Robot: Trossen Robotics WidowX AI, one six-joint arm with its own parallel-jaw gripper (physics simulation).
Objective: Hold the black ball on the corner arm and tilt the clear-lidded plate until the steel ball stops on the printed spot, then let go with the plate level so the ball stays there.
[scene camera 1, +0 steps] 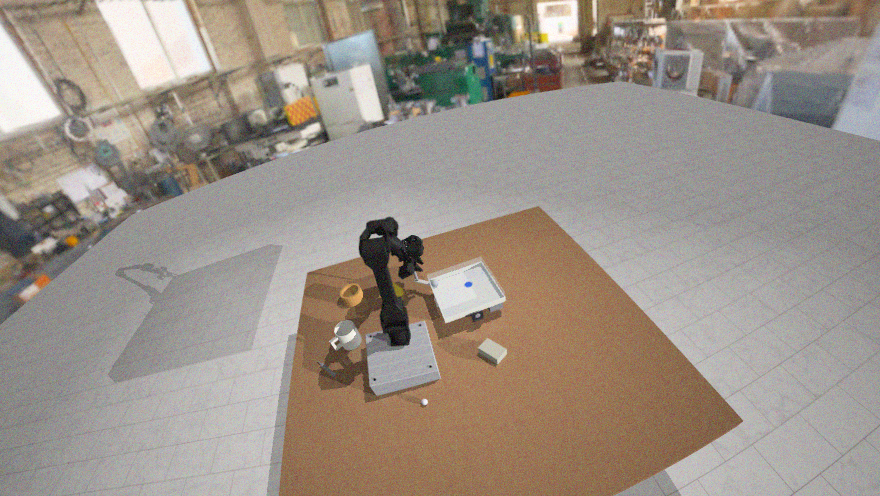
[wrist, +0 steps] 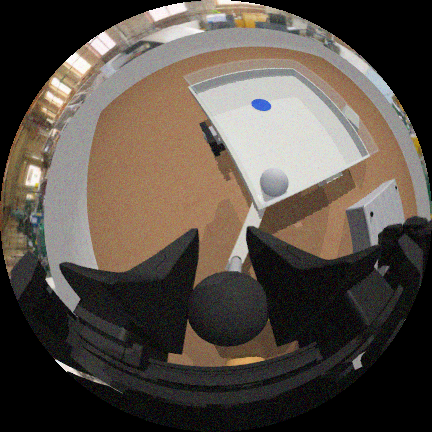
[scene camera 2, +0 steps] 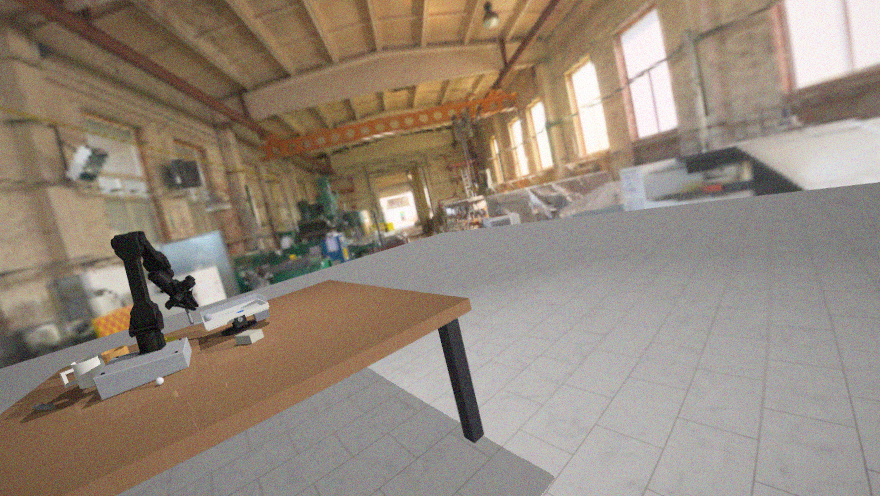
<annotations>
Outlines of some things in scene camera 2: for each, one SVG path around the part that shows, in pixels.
My gripper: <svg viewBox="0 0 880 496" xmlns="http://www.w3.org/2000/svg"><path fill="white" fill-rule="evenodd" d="M195 278L189 275L183 281L170 279L160 288L160 292L165 292L170 296L169 300L165 303L165 307L168 310L173 306L196 310L195 307L199 305L192 295L193 289L189 291L196 285Z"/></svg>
A white mug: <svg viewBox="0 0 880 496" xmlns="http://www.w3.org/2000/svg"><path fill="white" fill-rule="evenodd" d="M102 355L95 354L78 360L70 365L71 369L59 373L64 387L67 388L78 383L80 389L94 386L93 378L105 366ZM73 372L76 380L68 382L66 374Z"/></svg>
</annotations>
